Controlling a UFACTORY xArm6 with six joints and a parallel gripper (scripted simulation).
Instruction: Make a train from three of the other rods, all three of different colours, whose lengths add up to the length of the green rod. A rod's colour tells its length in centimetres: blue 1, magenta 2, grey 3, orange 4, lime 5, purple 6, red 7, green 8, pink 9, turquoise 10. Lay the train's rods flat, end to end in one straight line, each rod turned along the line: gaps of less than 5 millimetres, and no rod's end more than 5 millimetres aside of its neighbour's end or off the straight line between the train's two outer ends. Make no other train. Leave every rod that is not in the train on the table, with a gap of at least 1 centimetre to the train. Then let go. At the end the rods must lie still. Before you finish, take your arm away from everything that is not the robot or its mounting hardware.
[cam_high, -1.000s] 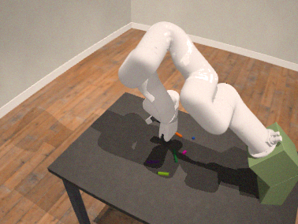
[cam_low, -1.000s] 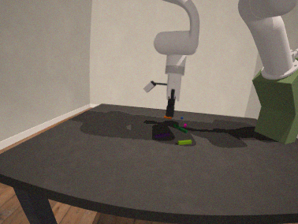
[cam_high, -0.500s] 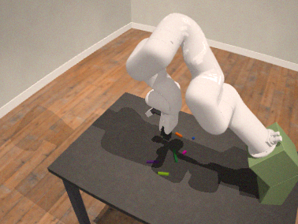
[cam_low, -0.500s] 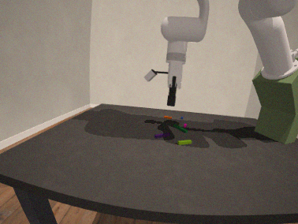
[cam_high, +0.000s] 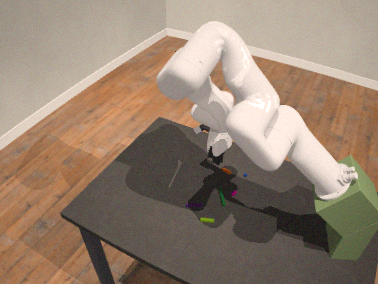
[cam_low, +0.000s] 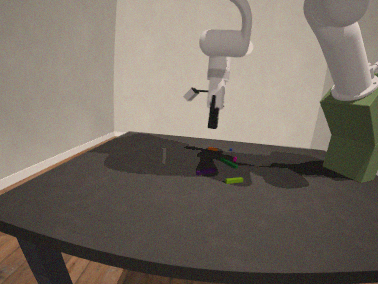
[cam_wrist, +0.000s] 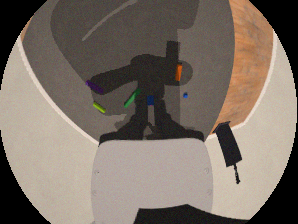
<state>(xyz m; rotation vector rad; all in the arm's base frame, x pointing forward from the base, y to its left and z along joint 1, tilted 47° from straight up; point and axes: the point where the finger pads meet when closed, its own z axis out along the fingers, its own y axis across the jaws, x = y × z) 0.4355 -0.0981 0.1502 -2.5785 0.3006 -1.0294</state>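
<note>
My gripper is now 12 cm above the orange rod, 7 cm to the left of it and 1 cm past it. Round my hand: purple rod 16 cm to the left, 12 cm below, 1 cm behind; green rod 12 cm below, 7 cm behind, 6 cm to the left; magenta rod 12 cm below, 10 cm behind, 1 cm to the left.
</note>
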